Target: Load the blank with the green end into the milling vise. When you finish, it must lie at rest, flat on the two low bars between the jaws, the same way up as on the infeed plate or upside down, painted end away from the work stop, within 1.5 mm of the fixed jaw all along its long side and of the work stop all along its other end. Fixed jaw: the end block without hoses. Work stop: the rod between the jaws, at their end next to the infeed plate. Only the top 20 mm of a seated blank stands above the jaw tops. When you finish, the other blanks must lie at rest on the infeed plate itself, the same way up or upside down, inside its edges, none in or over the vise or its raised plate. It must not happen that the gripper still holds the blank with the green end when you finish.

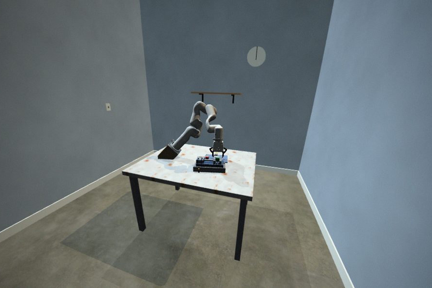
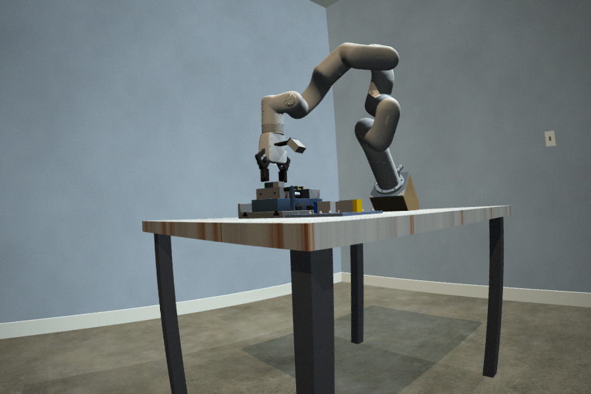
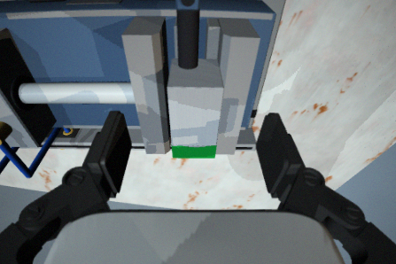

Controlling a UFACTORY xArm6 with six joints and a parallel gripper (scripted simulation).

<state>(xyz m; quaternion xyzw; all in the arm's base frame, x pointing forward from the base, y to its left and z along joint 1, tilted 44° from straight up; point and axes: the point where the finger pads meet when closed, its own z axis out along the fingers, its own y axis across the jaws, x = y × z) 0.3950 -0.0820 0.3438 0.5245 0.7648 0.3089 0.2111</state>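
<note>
Right now the green-ended blank is 3 cm below my hand. The rest, counted from my hand: moving jaw: 5 cm below, 3 cm behind, 1 cm to the right; then work stop rod: 4 cm to the left, 4 cm below, 3 cm behind; then fixed jaw: 5 cm below, 2 cm ahead, 1 cm to the left.
</note>
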